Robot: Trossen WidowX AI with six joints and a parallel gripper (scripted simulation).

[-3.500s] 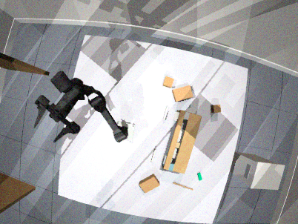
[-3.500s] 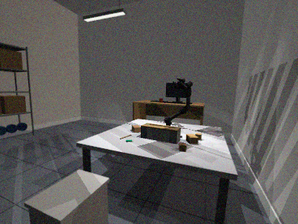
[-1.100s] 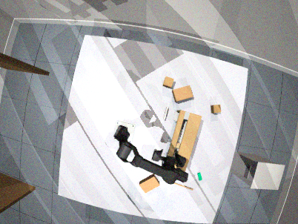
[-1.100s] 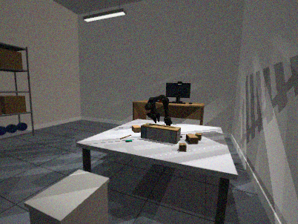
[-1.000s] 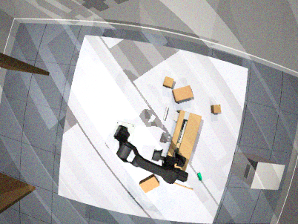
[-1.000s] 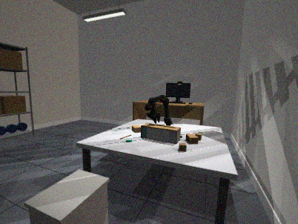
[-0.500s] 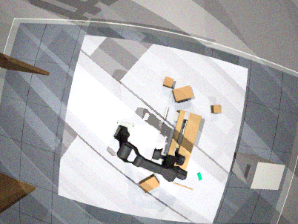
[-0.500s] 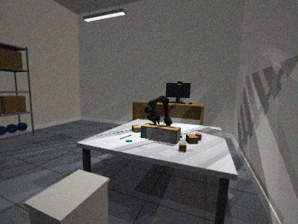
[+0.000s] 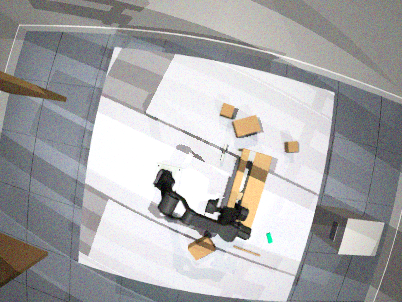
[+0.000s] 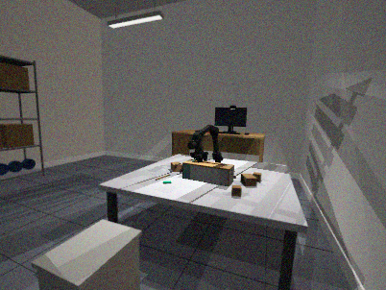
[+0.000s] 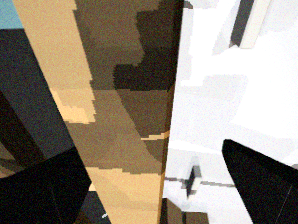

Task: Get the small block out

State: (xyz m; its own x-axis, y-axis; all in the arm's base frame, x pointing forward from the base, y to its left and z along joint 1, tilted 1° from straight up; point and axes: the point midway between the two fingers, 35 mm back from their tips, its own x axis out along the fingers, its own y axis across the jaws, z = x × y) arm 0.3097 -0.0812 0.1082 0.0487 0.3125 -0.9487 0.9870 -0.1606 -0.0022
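My gripper tip is now 50 mm short of the tan block, 30 mm to the right of it and 10 mm above it. Round my gripper tip: thin stick (300 mm to the right, 160 mm ahead, 90 mm below); then green piece (280 mm ahead, 210 mm to the right, 90 mm below).
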